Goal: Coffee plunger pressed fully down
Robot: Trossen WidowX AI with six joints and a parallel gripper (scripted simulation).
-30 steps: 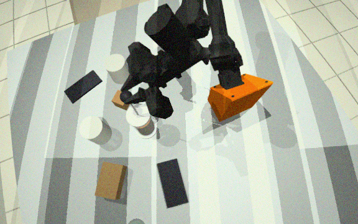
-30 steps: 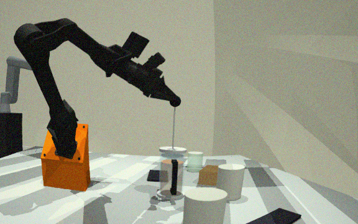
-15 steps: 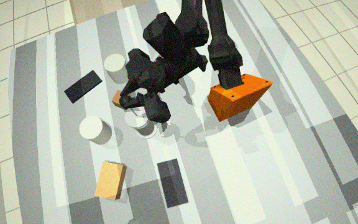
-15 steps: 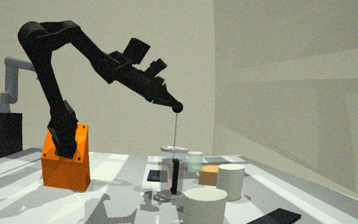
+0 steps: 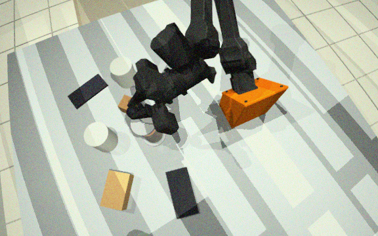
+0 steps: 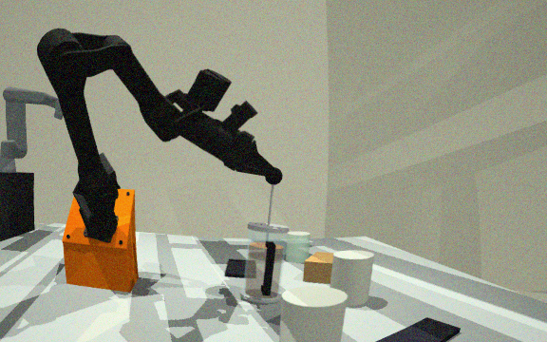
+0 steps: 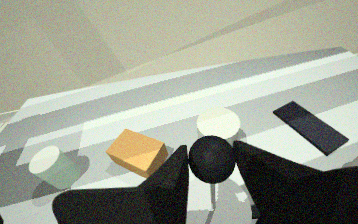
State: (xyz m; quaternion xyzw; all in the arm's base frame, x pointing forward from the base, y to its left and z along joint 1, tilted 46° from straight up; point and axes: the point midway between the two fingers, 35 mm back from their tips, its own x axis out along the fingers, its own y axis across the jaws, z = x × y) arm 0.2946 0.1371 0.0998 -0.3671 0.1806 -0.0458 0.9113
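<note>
My gripper tip is now 10 mm past the coffee press, 20 mm to the left of it and 120 mm above it. The rest, counted from my gripper tip: tan box (130 mm ahead, 150 mm to the left, 210 mm below); then small tan cube (40 mm ahead, 130 mm to the right, 210 mm below).
</note>
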